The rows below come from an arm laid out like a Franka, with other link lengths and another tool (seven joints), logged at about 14 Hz.
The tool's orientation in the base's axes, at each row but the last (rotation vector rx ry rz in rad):
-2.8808, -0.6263, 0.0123
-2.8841, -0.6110, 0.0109
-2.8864, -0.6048, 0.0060
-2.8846, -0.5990, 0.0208
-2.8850, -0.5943, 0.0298
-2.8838, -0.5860, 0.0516
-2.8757, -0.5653, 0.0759
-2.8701, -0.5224, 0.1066
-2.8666, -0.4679, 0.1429
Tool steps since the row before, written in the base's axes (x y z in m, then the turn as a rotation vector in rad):
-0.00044, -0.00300, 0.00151, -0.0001, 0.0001, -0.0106
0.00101, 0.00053, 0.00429, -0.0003, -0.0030, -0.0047
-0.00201, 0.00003, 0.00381, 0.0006, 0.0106, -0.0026
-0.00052, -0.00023, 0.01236, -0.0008, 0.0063, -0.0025
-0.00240, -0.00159, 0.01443, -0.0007, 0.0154, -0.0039
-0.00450, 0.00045, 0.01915, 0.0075, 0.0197, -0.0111
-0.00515, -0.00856, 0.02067, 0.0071, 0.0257, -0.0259
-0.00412, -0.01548, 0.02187, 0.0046, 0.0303, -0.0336
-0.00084, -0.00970, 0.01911, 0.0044, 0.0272, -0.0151
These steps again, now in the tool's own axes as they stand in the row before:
-0.00159, 0.00221, -0.00202, -0.0004, 0.0019, 0.0104
0.00128, -0.00088, -0.00416, -0.0016, 0.0035, 0.0041
-0.00170, -0.00154, -0.00365, 0.0047, -0.0088, 0.0045
-0.00025, -0.00238, -0.01214, 0.0017, -0.0055, 0.0037
-0.00255, -0.00231, -0.01431, 0.0053, -0.0134, 0.0067
-0.00387, -0.00596, -0.01835, 0.0145, -0.0127, 0.0140
-0.00822, 0.00142, -0.02139, 0.0166, -0.0151, 0.0297
-0.01004, 0.00770, -0.02398, 0.0161, -0.0184, 0.0384
-0.00505, 0.00403, -0.02045, 0.0139, -0.0201, 0.0198

